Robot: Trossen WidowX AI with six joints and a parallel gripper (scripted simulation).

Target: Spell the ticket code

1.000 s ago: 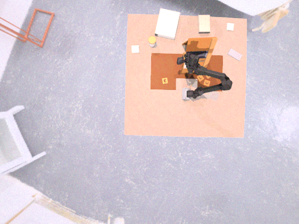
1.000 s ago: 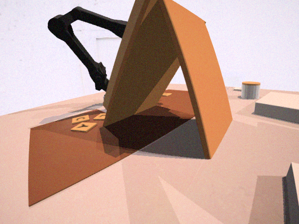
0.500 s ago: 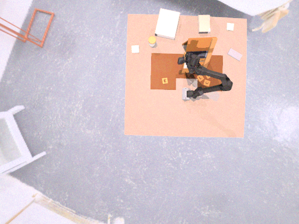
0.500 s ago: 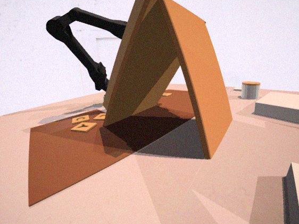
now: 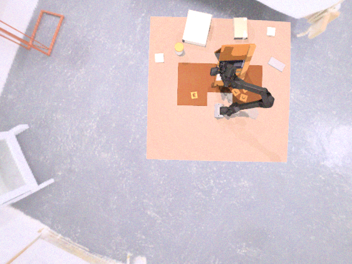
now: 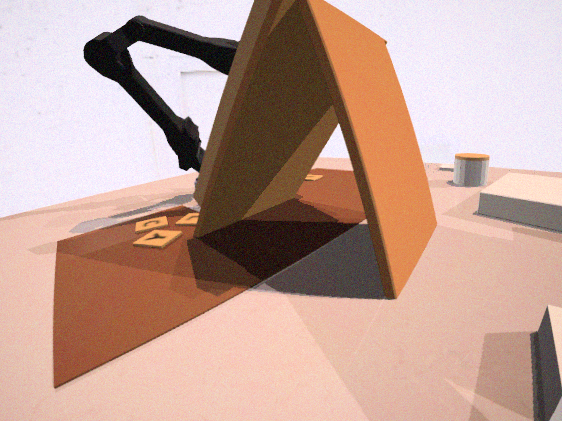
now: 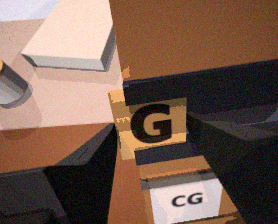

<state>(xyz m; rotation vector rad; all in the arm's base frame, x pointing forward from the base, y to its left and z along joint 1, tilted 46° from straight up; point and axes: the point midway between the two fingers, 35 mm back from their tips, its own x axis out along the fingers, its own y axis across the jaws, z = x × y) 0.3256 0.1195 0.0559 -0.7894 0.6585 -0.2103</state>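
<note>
Now: the white ticket 60 mm behind my gripper tip, 40 mm to the right of it and 90 mm below it. From my gripper tip the other things lie so: large white box: 390 mm ahead, 170 mm to the left, 150 mm below; then brown mat: 150 mm behind, 50 mm to the right, 170 mm below; then capped canister: 190 mm ahead, 330 mm to the left, 140 mm below.
</note>
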